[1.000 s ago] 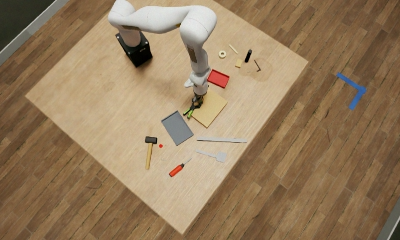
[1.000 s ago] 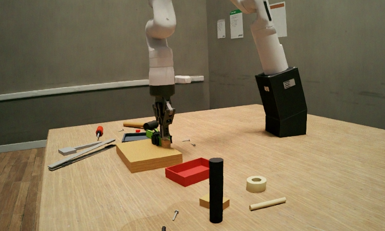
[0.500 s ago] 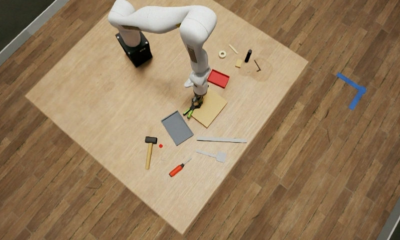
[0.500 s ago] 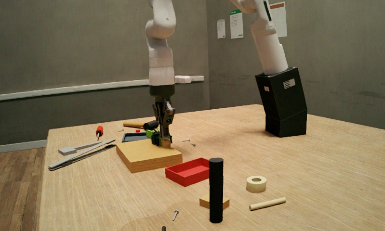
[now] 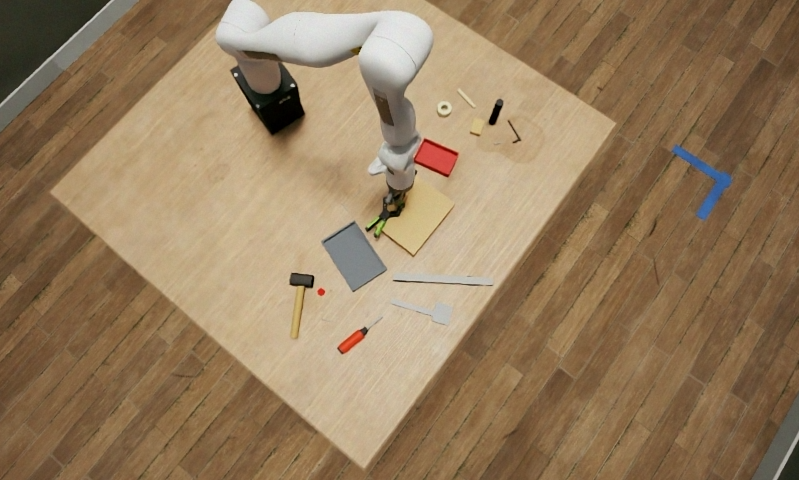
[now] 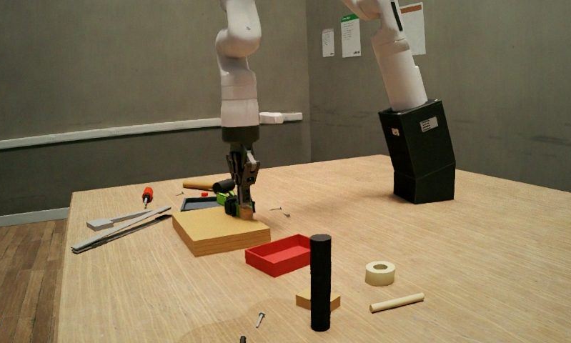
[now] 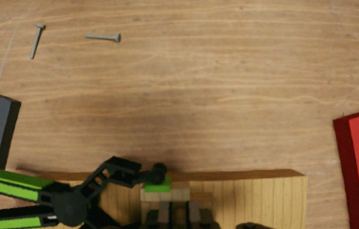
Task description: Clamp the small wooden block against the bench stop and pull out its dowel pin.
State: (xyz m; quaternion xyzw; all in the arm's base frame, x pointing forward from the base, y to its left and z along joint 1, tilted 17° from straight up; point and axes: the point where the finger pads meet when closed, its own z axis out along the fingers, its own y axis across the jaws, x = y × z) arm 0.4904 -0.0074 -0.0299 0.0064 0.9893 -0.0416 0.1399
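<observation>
Right now my hand is 20 mm above the dowel pin. The rest, counted from my hand: wooden block: 40 mm below; then tan bench board: 60 mm ahead, 10 mm to the right, 60 mm below; then red tray: 180 mm to the left, 70 mm below.
</observation>
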